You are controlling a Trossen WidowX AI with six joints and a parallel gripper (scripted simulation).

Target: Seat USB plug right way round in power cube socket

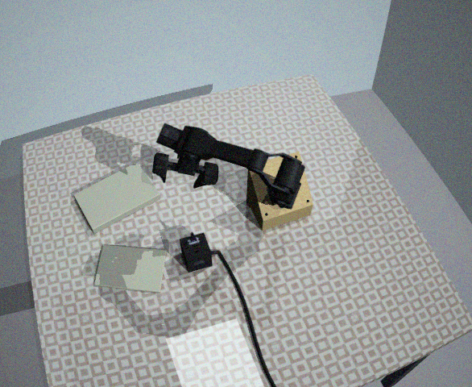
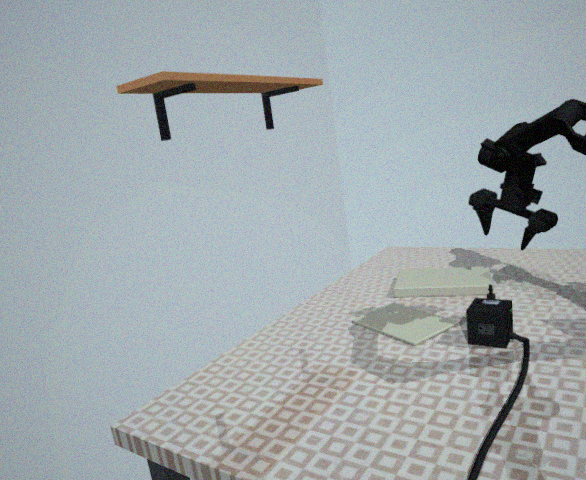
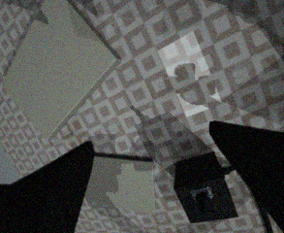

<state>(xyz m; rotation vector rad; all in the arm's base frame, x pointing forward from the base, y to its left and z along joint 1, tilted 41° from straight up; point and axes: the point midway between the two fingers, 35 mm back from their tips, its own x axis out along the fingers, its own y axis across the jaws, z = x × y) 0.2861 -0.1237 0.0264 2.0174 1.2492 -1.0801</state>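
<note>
Right now the USB plug is 10 mm ahead of my gripper tip, 140 mm to the left of it and 80 mm below it. Also, from my gripper tip: USB socket: 10 mm ahead, 140 mm to the left, 100 mm below; then pale sheet: 220 mm ahead, 130 mm to the left, 170 mm below.
</note>
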